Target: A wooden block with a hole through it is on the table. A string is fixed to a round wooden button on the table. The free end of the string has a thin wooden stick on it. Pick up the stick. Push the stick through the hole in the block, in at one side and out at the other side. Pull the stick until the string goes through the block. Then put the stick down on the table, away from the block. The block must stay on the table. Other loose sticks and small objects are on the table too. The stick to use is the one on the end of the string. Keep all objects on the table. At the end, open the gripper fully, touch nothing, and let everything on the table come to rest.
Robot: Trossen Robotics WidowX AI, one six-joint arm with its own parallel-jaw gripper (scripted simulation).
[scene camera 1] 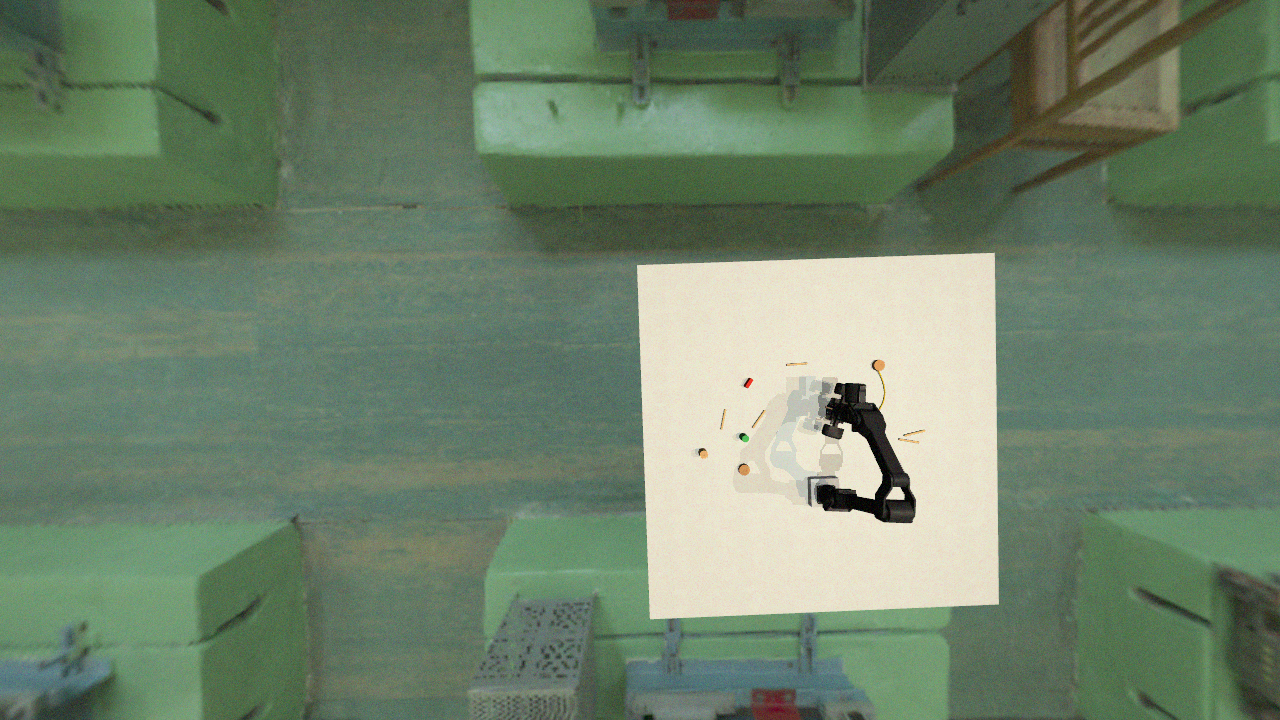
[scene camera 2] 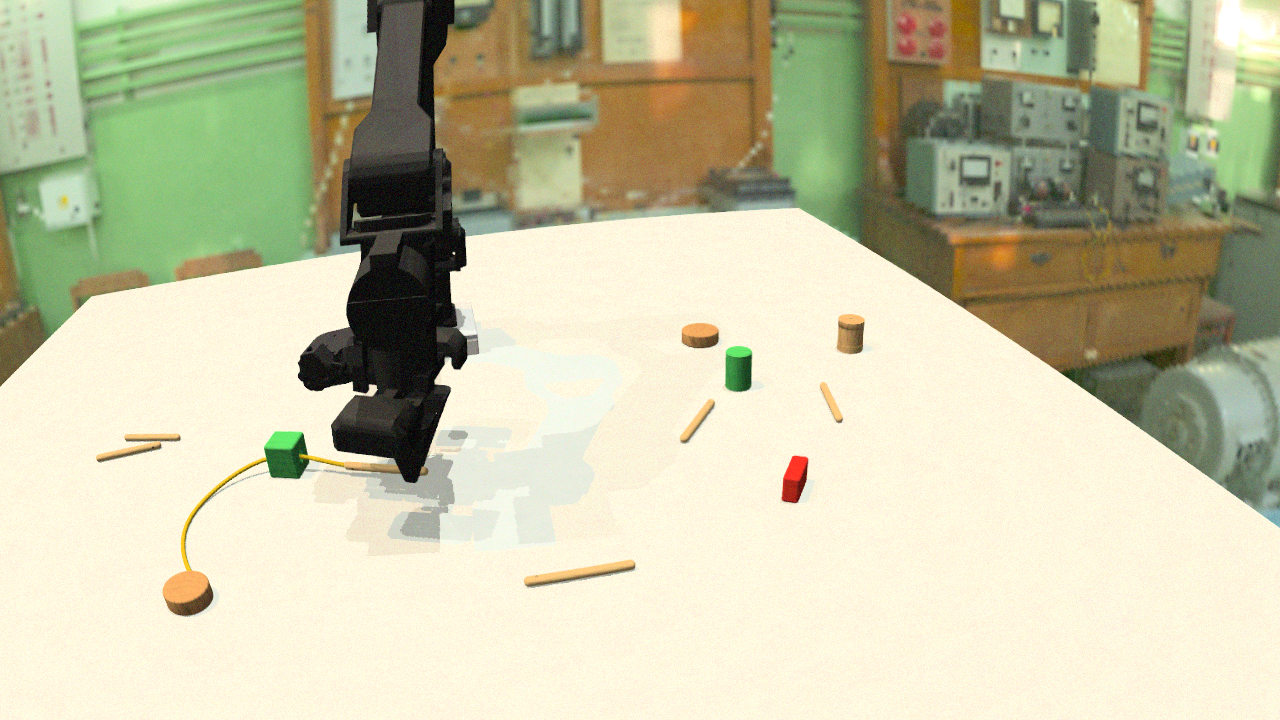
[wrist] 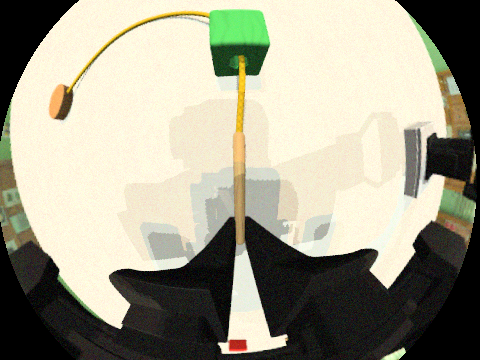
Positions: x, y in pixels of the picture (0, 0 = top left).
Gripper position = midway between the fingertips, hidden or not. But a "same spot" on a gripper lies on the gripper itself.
Labels:
my gripper: scene camera 1; scene camera 2; wrist 239, 221
green block: scene camera 2; wrist
same spot on my gripper: (scene camera 1: 834, 415) = (scene camera 2: 437, 354)
same spot on green block: (wrist: 232, 36) = (scene camera 2: 292, 441)

